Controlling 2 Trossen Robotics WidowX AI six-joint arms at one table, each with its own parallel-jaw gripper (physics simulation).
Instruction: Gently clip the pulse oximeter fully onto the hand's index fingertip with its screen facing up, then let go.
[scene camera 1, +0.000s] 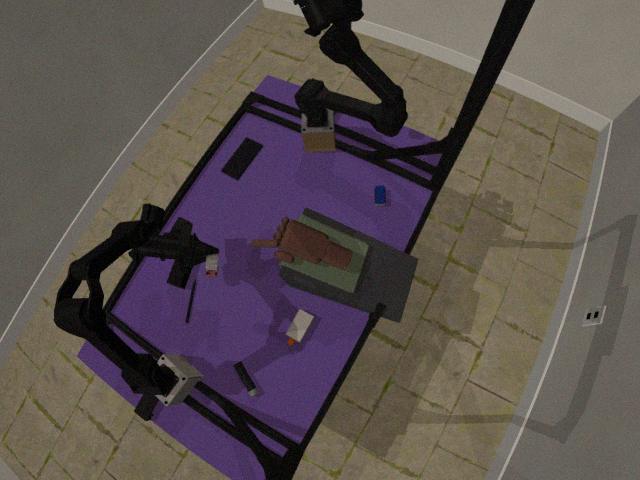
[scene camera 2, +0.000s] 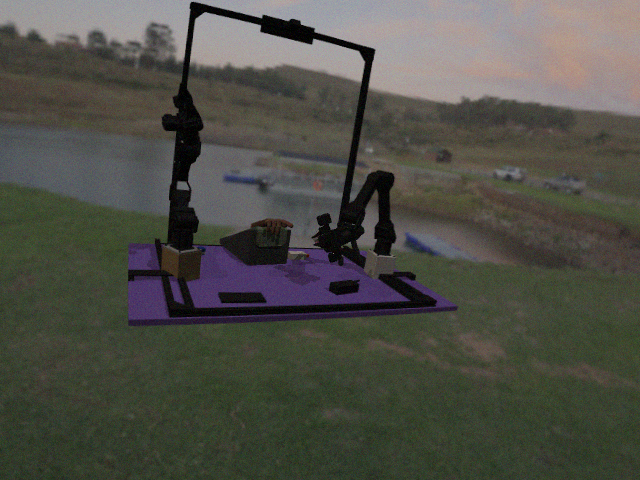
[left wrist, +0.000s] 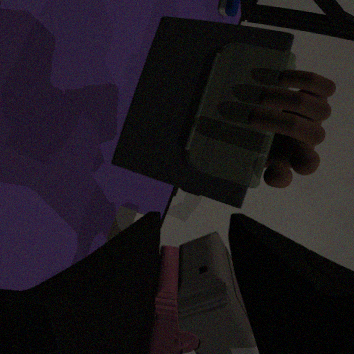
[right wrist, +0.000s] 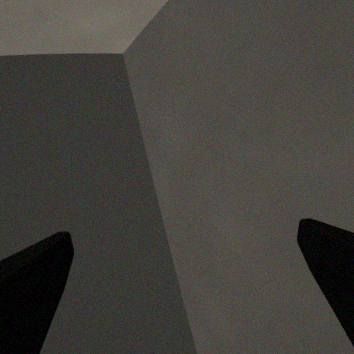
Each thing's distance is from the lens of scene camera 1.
my left gripper (scene camera 1: 218, 253): 91 cm
green pad (scene camera 1: 347, 280): 88 cm
